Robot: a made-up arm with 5 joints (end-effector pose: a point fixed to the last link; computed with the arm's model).
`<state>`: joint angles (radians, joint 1 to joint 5).
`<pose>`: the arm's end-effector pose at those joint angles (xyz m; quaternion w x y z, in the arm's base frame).
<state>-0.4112 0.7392 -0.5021 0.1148 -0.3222</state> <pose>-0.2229 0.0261 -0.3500 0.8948 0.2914 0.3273 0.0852</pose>
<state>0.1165 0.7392 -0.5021 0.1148 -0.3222</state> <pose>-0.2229 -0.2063 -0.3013 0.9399 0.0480 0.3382 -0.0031</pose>
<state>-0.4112 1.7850 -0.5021 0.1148 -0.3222</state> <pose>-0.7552 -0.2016 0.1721 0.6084 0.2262 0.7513 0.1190</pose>
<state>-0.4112 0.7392 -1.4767 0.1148 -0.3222</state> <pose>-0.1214 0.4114 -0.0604 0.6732 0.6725 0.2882 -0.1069</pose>
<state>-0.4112 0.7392 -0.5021 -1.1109 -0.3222</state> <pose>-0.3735 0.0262 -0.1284 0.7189 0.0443 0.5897 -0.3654</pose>
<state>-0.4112 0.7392 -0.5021 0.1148 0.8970</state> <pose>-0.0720 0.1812 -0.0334 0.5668 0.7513 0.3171 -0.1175</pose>
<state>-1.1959 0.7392 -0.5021 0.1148 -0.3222</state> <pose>-0.2229 0.3396 -0.1987 0.7154 0.6114 0.2698 0.2039</pose>
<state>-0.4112 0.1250 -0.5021 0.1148 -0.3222</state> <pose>0.2489 0.0240 -0.3454 0.9539 0.2937 0.0288 0.0539</pose>
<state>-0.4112 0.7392 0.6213 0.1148 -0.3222</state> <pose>0.0311 -0.4653 -0.2603 0.8910 -0.2254 0.2780 0.2794</pose>
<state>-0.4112 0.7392 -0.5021 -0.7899 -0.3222</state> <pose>-0.3547 0.0029 -0.1965 0.7949 0.1147 0.5390 -0.2540</pose>
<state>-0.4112 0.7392 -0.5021 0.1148 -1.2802</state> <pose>-0.1425 -0.2637 -0.4198 0.9284 -0.1538 0.2511 0.2265</pose>
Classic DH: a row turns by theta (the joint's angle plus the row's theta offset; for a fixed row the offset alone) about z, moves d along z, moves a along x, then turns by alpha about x. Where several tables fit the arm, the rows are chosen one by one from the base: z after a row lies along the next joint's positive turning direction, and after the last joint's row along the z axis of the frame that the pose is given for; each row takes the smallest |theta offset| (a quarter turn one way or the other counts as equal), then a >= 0, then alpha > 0; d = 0 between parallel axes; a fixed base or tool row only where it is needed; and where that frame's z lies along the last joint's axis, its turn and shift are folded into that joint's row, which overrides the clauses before.
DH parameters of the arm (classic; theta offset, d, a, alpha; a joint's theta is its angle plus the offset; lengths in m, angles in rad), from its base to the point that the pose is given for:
base (fixed): -1.5708 0.1045 0 1.5708
joint 1: 1.5708 -0.005 0.3194 -1.5708
joint 2: 0 -0.0655 -0.1873 1.5708
joint 3: -1.5708 -0.2823 0.1031 -1.5708
joint 4: 0 -0.0922 0.1245 -1.5708
joint 5: 0 0.0258 0.001 1.5708
tool (fixed): 1.5708 -0.3349 0 0

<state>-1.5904 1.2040 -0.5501 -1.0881 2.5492</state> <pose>0.0560 0.0411 -0.1393 0.2072 -0.5694 -0.2665 0.7496</pose>
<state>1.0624 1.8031 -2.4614 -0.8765 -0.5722</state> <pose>-0.1048 0.4482 -0.1235 0.2188 0.3785 0.2868 -0.8524</pose>
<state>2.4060 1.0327 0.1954 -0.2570 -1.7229</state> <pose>-0.0001 0.5171 0.4466 0.5392 0.6916 -0.4278 0.2191</pose>
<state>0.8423 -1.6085 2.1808 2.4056 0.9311</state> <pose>-0.1392 0.2287 0.5705 0.7342 -0.4998 0.3407 -0.3082</pose>
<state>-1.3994 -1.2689 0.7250 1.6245 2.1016</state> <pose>0.1092 -0.4163 0.0961 0.4692 0.7668 -0.0251 0.4373</pose>
